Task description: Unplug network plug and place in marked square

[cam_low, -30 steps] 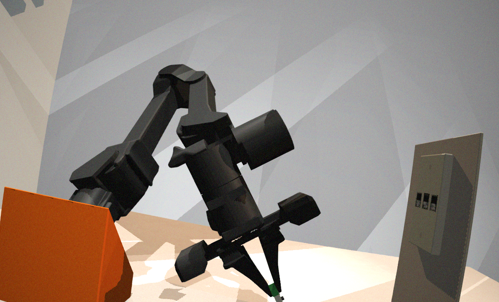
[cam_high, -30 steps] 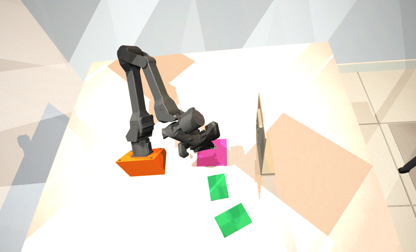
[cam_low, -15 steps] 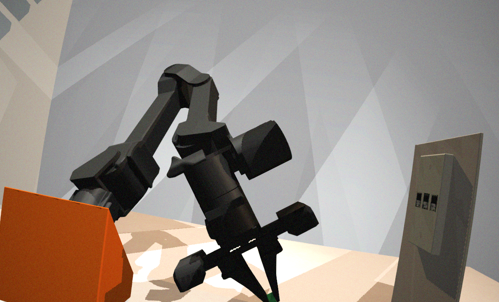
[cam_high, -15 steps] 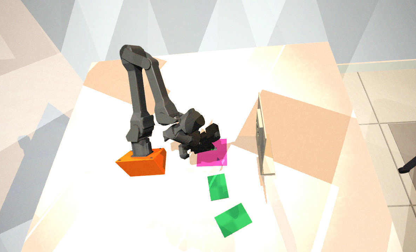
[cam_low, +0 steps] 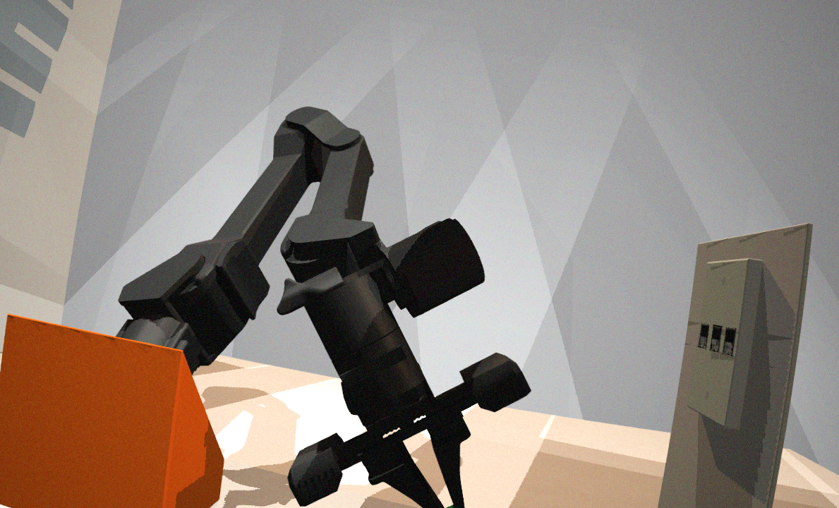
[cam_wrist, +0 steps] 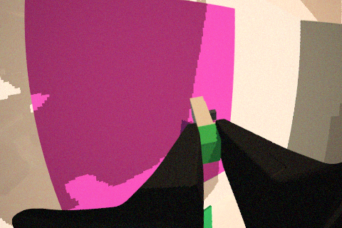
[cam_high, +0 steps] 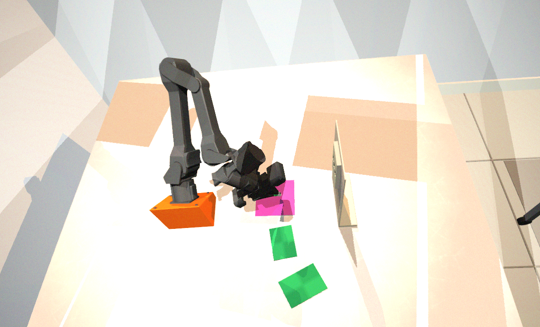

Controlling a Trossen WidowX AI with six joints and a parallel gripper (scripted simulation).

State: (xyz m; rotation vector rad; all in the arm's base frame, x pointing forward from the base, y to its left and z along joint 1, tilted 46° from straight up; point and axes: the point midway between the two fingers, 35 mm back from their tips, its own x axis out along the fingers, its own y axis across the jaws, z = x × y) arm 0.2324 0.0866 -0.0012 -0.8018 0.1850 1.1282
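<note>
Now: gripper tip 1 cm past the magenta square and 3 cm above it. The rest, counted from my gripper tip: network plug (right at my gripper tip); upright panel (18 cm ahead, 10 cm above).
</note>
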